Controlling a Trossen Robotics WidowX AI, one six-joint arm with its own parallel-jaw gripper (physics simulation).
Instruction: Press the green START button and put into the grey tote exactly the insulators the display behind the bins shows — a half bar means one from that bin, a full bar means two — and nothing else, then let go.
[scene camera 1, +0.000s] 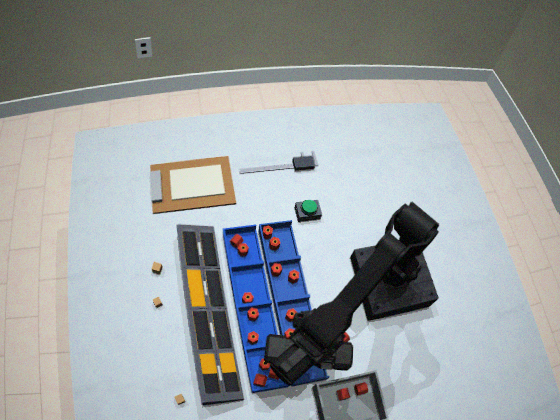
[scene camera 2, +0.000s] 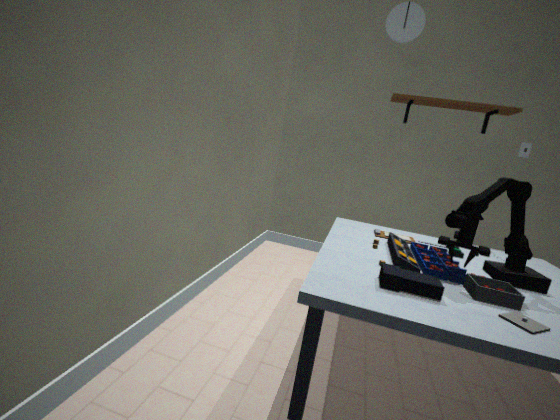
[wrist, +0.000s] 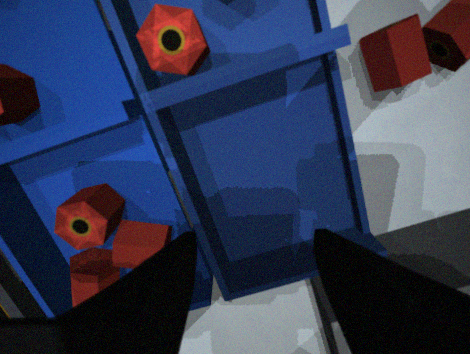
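My gripper (scene camera 1: 310, 360) (scene camera 2: 461, 259) (wrist: 255, 241) is partly open and empty, pointing down above the tote-end bins. The blue bins (scene camera 1: 247, 280) (wrist: 270, 175) stand in two columns; the right column's tote-end bin is empty, and the left one holds several red insulators (scene camera 1: 260, 380) (wrist: 82, 225). The grey tote (scene camera 1: 380, 395) (scene camera 2: 487, 296) (wrist: 435, 240) holds two red insulators (scene camera 1: 343, 394) (scene camera 1: 361, 388). The display (scene camera 1: 222, 397) shows a full bar (scene camera 1: 197, 287) in the second row, left, and half bars (scene camera 1: 208, 363) (scene camera 1: 227, 362) in both fourth-row cells. The green START button (scene camera 1: 309, 206) stands beyond the bins.
Two loose red insulators (wrist: 397, 52) (wrist: 450, 37) lie on the table beside the right bins. A clipboard (scene camera 1: 197, 182), calipers (scene camera 1: 304, 163) and small wooden cubes (scene camera 1: 157, 267) lie around. A black box (scene camera 2: 410, 282) and a flat plate (scene camera 2: 525, 322) are near the table's edge.
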